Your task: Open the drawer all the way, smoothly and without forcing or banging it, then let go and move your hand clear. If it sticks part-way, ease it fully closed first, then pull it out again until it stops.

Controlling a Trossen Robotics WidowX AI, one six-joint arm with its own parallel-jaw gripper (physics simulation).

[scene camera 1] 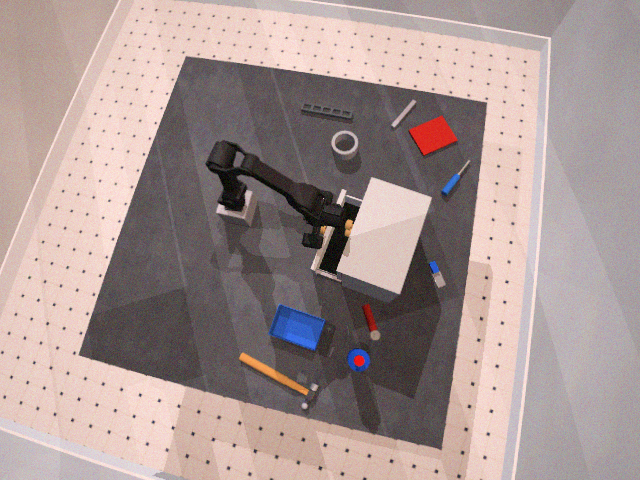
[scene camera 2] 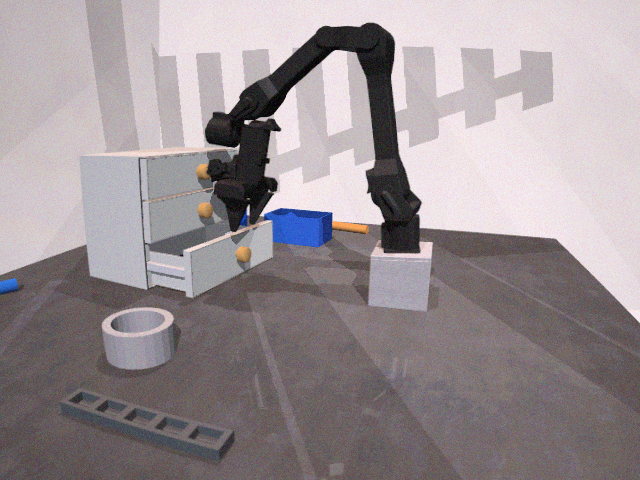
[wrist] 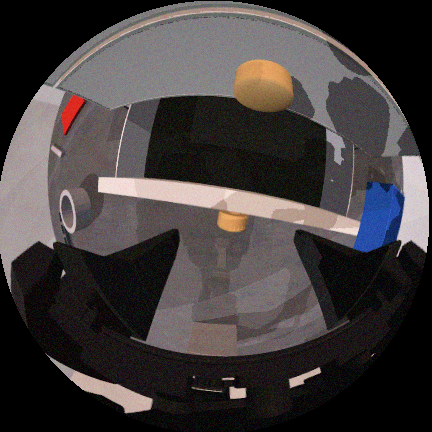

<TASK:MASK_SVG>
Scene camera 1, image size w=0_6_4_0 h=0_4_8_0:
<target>blue bin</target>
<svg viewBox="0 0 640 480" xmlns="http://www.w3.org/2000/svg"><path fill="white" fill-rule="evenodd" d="M279 304L268 334L315 351L326 320Z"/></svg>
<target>red block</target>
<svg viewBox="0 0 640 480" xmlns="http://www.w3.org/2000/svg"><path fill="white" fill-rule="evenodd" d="M443 116L408 131L423 156L457 141L456 136Z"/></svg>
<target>orange-handled hammer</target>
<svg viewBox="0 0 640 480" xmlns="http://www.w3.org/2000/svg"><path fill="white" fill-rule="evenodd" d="M240 355L240 361L306 395L305 403L302 403L301 407L304 410L308 408L309 401L311 401L319 387L318 384L312 382L310 389L307 389L245 353Z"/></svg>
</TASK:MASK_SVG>
